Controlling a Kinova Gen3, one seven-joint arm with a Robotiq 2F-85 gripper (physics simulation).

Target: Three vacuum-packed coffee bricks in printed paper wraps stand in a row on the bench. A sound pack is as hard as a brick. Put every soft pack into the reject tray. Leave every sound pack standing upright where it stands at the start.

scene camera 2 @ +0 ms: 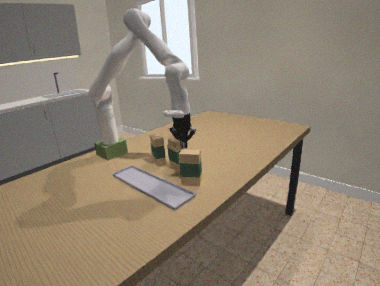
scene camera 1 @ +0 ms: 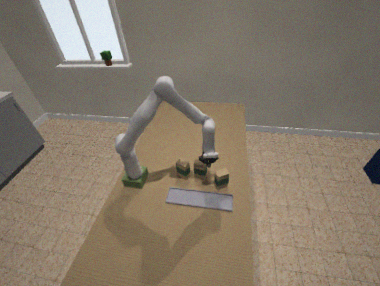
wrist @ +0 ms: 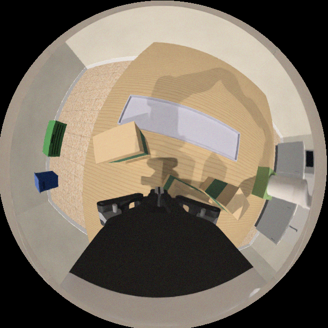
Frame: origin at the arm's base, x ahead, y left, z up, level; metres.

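Seen in the pictures: gripper, between the fingertips: (scene camera 2: pixel 184 148) (scene camera 1: pixel 208 166); arm's base, origin of its link: (scene camera 2: pixel 110 141) (scene camera 1: pixel 135 173).
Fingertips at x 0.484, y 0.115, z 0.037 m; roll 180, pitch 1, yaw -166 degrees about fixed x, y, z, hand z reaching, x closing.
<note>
Offsets run from my fingertips to a thing's top centre.
Three beige packs with dark green bands stand upright in a row. The left pack @(dx -0.174, dy -0.017, dz +0.029 m) (scene camera 1: pixel 183 168) (scene camera 2: pixel 157 147) (wrist: pixel 232 201) is nearest the robot base. The middle pack @(dx -0.056, dy +0.001, dz +0.031 m) (scene camera 1: pixel 200 169) (scene camera 2: pixel 174 152) (wrist: pixel 187 189) is partly hidden by the gripper. The right pack @(dx +0.092, dy -0.057, dz +0.029 m) (scene camera 1: pixel 222 178) (scene camera 2: pixel 190 167) (wrist: pixel 117 143) is nearest the table's edge. My gripper (scene camera 1: pixel 208 165) (scene camera 2: pixel 183 145) (wrist: pixel 158 191) is shut and empty, pointing down close beside the middle pack, on the side towards the right pack. Contact cannot be told. The grey reject tray @(dx -0.030, dy -0.185, dz -0.098 m) (scene camera 1: pixel 180 196) (scene camera 2: pixel 150 185) (wrist: pixel 205 132) holds no pack.
The tray lies flat in front of the row. The robot's green base block (scene camera 1: pixel 135 178) (scene camera 2: pixel 112 149) (wrist: pixel 262 183) stands beyond the left pack. The table's long edge runs past the right pack. In the wrist view, a green crate (wrist: pixel 54 138) and a blue box (wrist: pixel 46 181) show beyond the table.
</note>
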